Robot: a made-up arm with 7 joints.
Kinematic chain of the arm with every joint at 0, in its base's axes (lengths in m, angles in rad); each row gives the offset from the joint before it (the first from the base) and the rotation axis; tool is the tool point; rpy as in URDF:
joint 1: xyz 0 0 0.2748 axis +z
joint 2: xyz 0 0 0 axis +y
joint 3: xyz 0 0 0.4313 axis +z
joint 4: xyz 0.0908 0 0 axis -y
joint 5: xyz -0.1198 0 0.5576 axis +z
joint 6: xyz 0 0 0 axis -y
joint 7: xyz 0.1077 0 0 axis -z
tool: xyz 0 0 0 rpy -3.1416 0 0
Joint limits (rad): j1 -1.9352..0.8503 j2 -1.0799..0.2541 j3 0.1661..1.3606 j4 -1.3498..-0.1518 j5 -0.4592..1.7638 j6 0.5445..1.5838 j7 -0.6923..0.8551
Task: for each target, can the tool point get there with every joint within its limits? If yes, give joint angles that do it. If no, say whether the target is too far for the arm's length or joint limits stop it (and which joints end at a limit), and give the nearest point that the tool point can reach.
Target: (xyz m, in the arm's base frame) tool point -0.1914 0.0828 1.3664
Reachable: yes | joints 0.4679 -0.2636 0.8137 -0.3469 -0.1456 1.3736 -0.2019
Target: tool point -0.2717 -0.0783 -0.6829
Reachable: no: joint limits stop it (at a limit: joint 1, joint 2, joint 3, joint 4, joint 6) | nearest point -0.8514 0.0544 0.6321 | short by 1.443 m
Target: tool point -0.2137 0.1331 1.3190
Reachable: yes | joints 0.0379 -0.3433 0.8051 -0.2561 -0.1811 0.7602 -0.3991
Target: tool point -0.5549 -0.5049 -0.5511
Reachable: no: joint limits stop it (at a limit: joint 2, joint 3, joint 4, joint 6) | nearest point -0.7189 -0.6541 0.7044 | short by 1.275 m
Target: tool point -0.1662 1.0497 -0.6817
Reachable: no: too far | nearest point -0.1357 0.8569 0.6305 | short by 1.327 m
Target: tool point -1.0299 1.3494 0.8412
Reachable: no: too far | nearest point -0.5980 0.7835 0.7768 | short by 0.715 m
